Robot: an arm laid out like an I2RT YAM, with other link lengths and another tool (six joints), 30 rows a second.
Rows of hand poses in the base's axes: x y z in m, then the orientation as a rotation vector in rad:
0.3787 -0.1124 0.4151 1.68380 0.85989 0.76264
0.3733 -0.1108 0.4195 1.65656 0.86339 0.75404
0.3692 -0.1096 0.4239 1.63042 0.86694 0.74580
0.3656 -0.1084 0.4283 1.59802 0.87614 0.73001
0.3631 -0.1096 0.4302 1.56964 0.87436 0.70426
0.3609 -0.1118 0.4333 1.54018 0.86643 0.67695
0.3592 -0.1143 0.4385 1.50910 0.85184 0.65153
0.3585 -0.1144 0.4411 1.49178 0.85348 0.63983
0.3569 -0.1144 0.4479 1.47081 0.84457 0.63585
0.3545 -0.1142 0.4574 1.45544 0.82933 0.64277
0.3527 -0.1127 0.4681 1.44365 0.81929 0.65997
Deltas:
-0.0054 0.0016 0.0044 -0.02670 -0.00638 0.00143
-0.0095 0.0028 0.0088 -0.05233 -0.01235 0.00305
-0.0131 0.0040 0.0132 -0.08706 -0.01420 0.00561
-0.0156 0.0028 0.0151 -0.12256 -0.01495 -0.00497
-0.0178 0.0006 0.0182 -0.15931 -0.01857 -0.02043
-0.0195 -0.0019 0.0234 -0.19610 -0.02743 -0.03931
-0.0202 -0.0020 0.0260 -0.21608 -0.02819 -0.04170
-0.0218 -0.0020 0.0328 -0.23476 -0.04058 -0.04687
-0.0242 -0.0018 0.0423 -0.24317 -0.05983 -0.05159
-0.0260 -0.0003 0.0530 -0.24396 -0.08004 -0.04773

